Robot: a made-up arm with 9 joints. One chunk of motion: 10 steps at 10 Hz.
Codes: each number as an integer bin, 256 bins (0 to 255) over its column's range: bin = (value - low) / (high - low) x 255, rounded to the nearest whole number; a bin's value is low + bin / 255 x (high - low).
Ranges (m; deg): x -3..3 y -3..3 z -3..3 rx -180..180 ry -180..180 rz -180..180
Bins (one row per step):
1: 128 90 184 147 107 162
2: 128 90 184 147 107 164
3: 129 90 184 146 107 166
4: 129 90 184 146 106 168
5: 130 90 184 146 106 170
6: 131 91 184 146 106 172
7: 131 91 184 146 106 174
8: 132 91 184 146 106 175
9: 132 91 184 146 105 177
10: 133 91 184 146 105 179
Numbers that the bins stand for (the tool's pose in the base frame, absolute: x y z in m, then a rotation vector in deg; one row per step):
1: 0.0118 -0.8824 1.3294 27.53 -28.94 48.71
2: 0.0118 -0.8824 1.3294 27.53 -28.94 51.53
3: 0.0353 -0.8824 1.3294 26.12 -28.94 54.35
4: 0.0353 -0.8824 1.3294 26.12 -30.35 57.18
5: 0.0588 -0.8824 1.3294 26.12 -30.35 60.00
6: 0.0824 -0.8588 1.3294 26.12 -30.35 62.82
7: 0.0824 -0.8588 1.3294 26.12 -30.35 65.65
8: 0.1059 -0.8588 1.3294 26.12 -30.35 67.06
9: 0.1059 -0.8588 1.3294 26.12 -31.76 69.88
10: 0.1294 -0.8588 1.3294 26.12 -31.76 72.71

